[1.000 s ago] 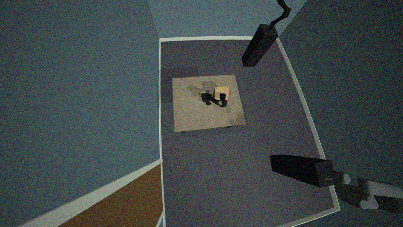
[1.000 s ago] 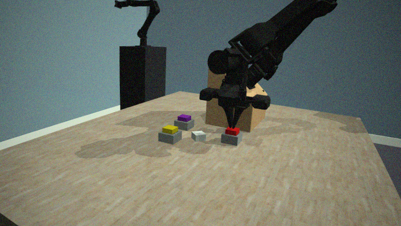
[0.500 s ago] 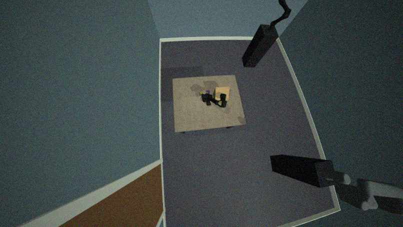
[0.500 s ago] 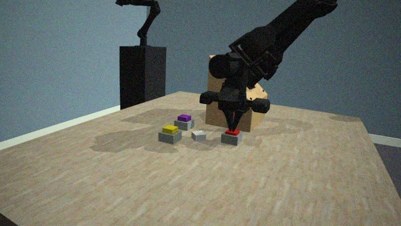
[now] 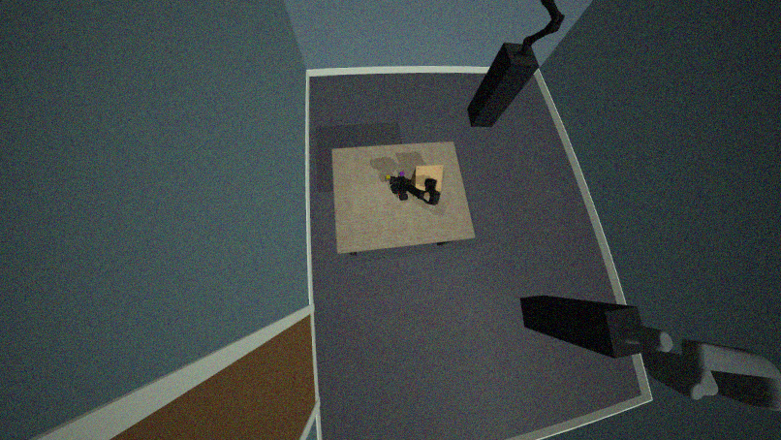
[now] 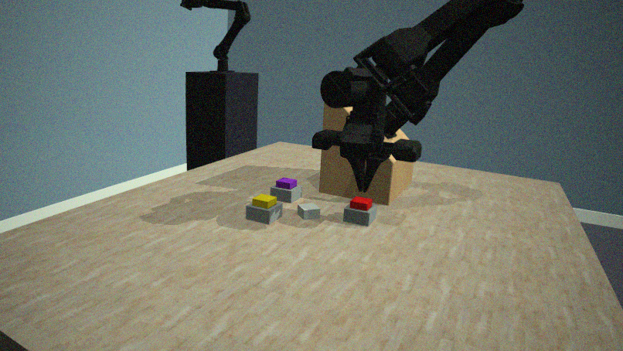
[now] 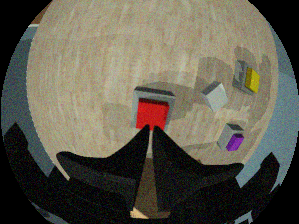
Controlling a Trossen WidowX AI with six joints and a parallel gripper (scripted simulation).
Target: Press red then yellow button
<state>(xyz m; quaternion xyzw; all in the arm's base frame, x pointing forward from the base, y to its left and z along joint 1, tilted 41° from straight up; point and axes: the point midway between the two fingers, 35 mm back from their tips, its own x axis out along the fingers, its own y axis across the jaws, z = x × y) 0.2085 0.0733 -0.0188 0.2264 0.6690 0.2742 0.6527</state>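
The red button is 2 cm below my gripper tip. Round my gripper tip: purple button: 2 cm behind, 17 cm to the right, 2 cm below; small white block: 4 cm ahead, 9 cm to the right, 4 cm below; yellow button: 10 cm ahead, 15 cm to the right, 2 cm below.
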